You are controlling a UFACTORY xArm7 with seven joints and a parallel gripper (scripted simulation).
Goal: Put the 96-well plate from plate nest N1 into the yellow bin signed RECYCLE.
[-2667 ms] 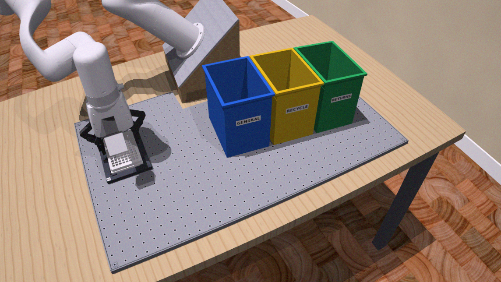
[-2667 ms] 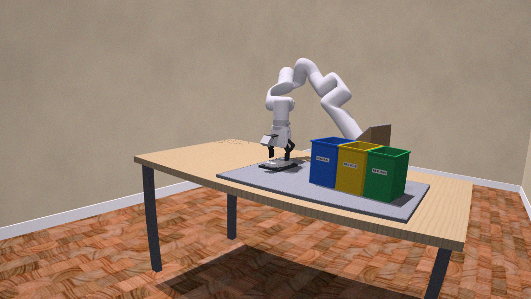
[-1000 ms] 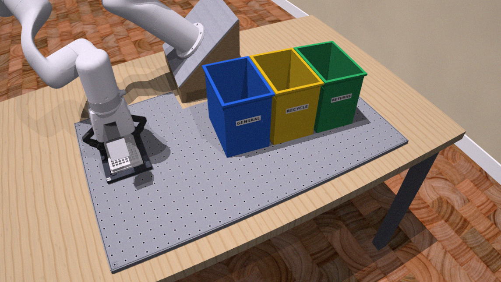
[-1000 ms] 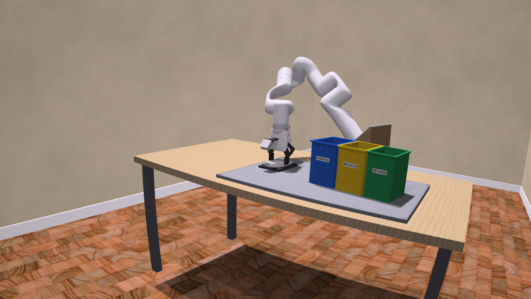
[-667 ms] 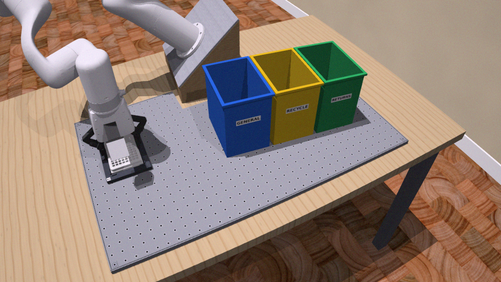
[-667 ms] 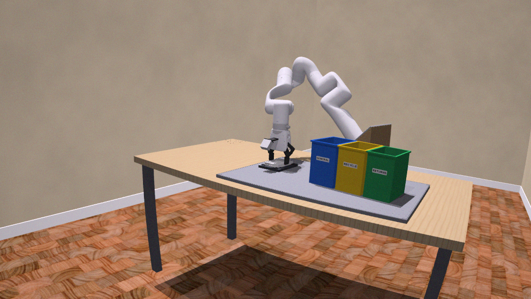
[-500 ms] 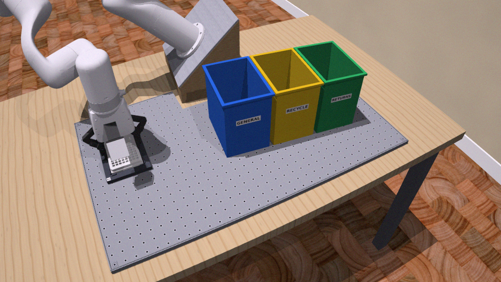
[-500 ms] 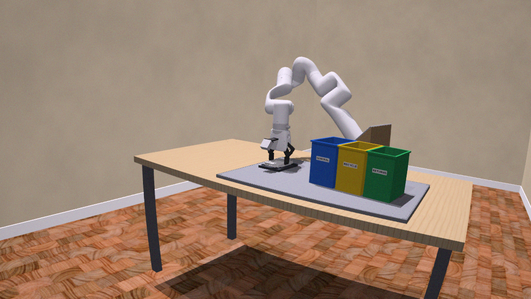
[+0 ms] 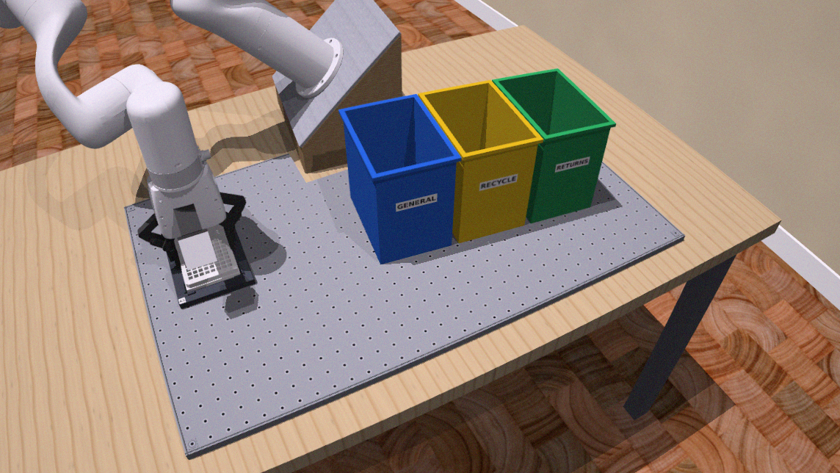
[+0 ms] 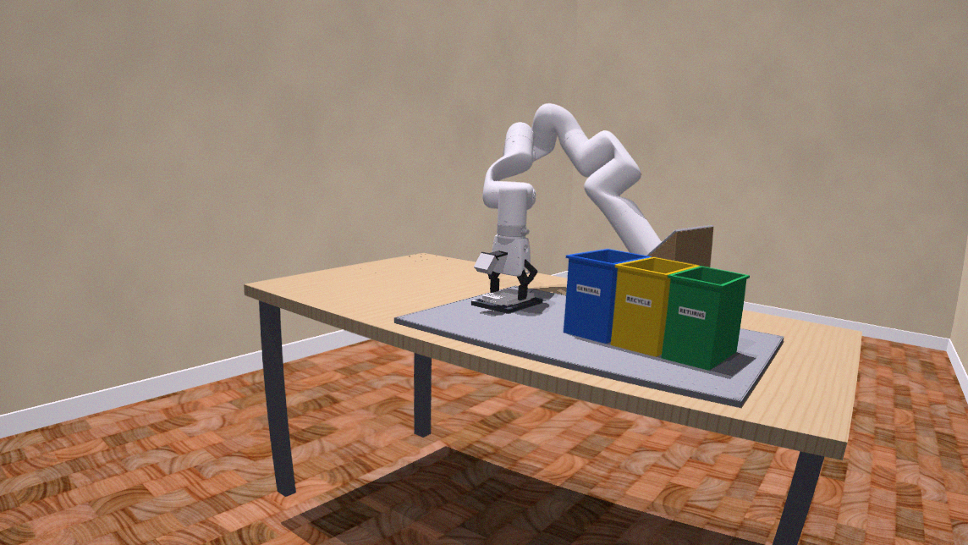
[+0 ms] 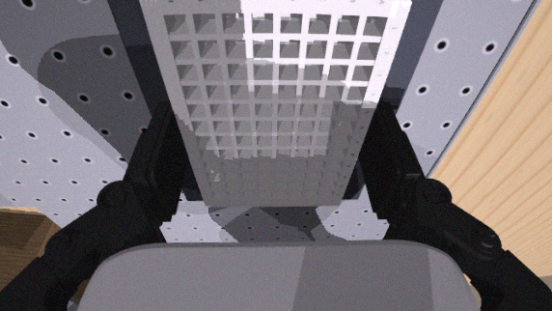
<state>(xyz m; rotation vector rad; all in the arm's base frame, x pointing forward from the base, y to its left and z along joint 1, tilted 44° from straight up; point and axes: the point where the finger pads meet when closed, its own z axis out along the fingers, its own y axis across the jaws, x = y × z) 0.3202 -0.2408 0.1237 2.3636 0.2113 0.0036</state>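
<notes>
Right now my hand is 1 cm above the white 96-well plate. Also, from my hand: blue general bin: 32 cm to the left, 6 cm above; yellow recycle bin: 1 cm behind, 45 cm to the left, 6 cm above; plate nest N1: 2 cm below.
</notes>
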